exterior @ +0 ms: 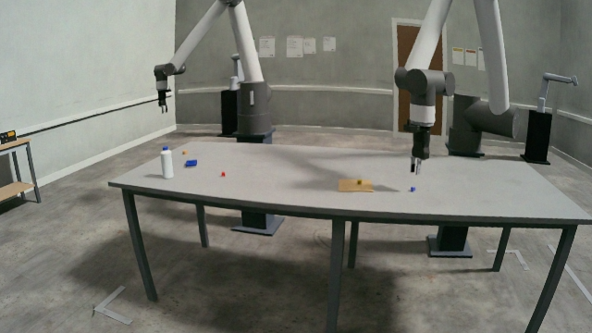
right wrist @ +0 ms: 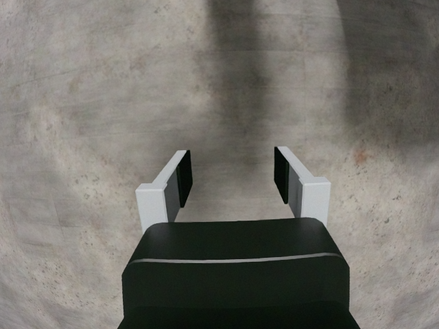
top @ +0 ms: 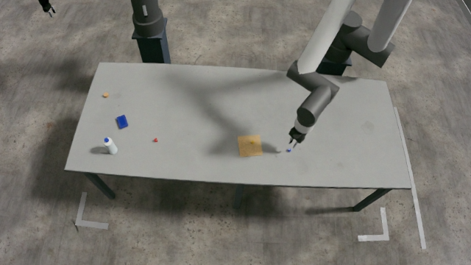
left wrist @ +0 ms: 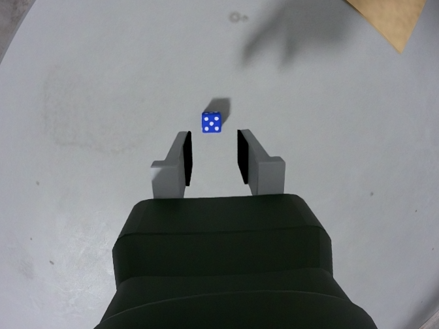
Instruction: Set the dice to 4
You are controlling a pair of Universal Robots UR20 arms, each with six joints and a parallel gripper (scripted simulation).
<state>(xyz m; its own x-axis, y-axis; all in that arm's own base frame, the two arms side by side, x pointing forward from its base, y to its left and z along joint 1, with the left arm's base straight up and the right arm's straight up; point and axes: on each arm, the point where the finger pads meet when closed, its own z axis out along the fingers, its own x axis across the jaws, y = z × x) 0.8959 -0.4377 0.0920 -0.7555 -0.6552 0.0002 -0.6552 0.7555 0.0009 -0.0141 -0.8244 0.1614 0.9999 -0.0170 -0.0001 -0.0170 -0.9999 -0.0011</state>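
Now: left hand 80 mm above the blue die. Round my left hand: red die 830 mm to the right, 80 mm below, 70 mm ahead; then yellow die 240 mm to the right, 80 mm below, 10 mm behind; then tan mat 250 mm to the right, 90 mm below, 10 mm ahead.
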